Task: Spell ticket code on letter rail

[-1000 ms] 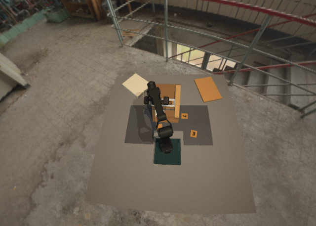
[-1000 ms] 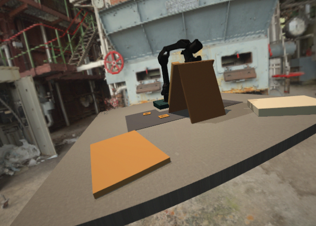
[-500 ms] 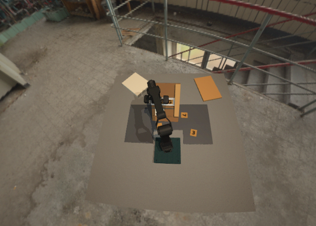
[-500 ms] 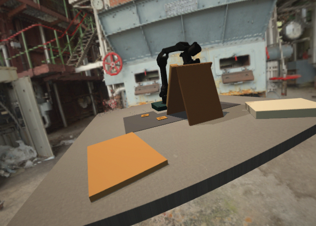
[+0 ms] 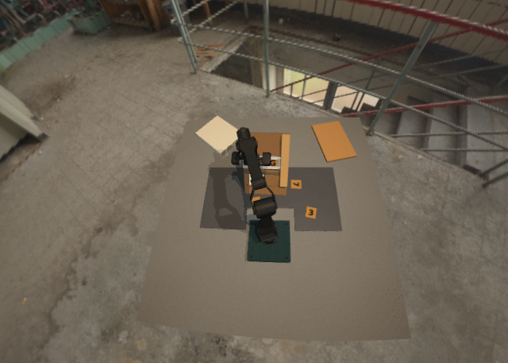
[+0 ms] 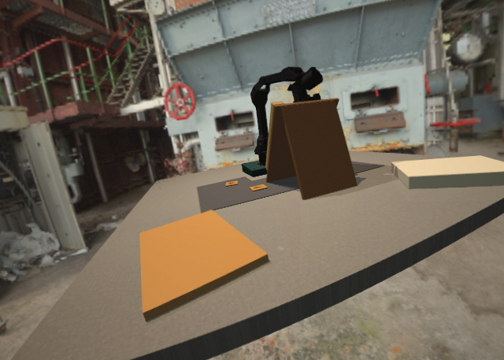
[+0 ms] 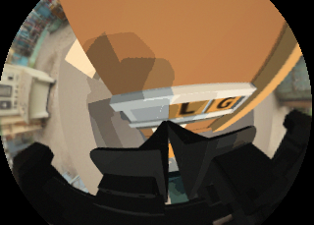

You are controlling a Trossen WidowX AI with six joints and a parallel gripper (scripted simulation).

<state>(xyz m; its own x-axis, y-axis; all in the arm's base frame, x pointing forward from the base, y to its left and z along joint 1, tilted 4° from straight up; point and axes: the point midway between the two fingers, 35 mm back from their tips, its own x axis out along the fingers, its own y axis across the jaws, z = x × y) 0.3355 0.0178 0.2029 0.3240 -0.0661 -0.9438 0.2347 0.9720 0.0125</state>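
The orange tile marked l lies 10 mm ahead of my gripper tip, 40 mm to the right of it and 10 mm below it. From my gripper tip the other things lie so: white ticket (40 mm behind, 100 mm below); orange tile marked g (10 mm behind, 100 mm to the right, 10 mm below); dark mat (160 mm behind, 60 mm to the right, 180 mm below).
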